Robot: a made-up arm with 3 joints. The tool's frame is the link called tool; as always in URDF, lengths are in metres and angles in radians.
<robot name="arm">
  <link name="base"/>
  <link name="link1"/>
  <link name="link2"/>
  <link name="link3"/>
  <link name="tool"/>
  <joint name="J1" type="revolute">
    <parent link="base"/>
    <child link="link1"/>
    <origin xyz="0 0 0.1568" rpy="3.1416 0 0"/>
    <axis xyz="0 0 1"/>
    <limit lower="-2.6" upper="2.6"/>
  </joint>
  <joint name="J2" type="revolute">
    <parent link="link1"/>
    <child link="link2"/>
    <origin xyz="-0.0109 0.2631 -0.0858" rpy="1.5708 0 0"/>
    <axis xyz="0 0 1"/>
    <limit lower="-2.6" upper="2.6"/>
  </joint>
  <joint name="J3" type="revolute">
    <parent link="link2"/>
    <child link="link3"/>
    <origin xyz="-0.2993 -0.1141 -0.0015" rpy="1.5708 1.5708 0"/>
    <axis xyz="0 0 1"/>
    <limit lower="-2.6" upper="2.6"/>
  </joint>
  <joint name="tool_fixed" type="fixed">
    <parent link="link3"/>
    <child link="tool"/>
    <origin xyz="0.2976 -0.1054 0.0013" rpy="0 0 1.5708"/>
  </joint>
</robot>
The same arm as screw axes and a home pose.
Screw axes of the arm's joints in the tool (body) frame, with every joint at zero. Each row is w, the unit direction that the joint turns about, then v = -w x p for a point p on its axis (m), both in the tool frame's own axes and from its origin. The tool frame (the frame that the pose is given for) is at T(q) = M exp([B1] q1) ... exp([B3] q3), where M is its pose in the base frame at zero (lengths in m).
B1 = (-0.000004, -0.000011, -1, -0.5622, 0.4156, 0.0000)
B2 = (0, 1, -0.000011, 0.1154, 0.0000, 0.4047)
B3 = (0.000004, 0.000011, 1, 0.2976, -0.1054, 0.0000)
M: xyz -0.4156 -0.5622 0.3580 (m) rpy 0.0000 0.0000 0.0000 (rad, as in URDF)
Joint limits (rad, base to tool): -2.6000..2.6000 -2.6000..2.6000 -2.6000..2.6000

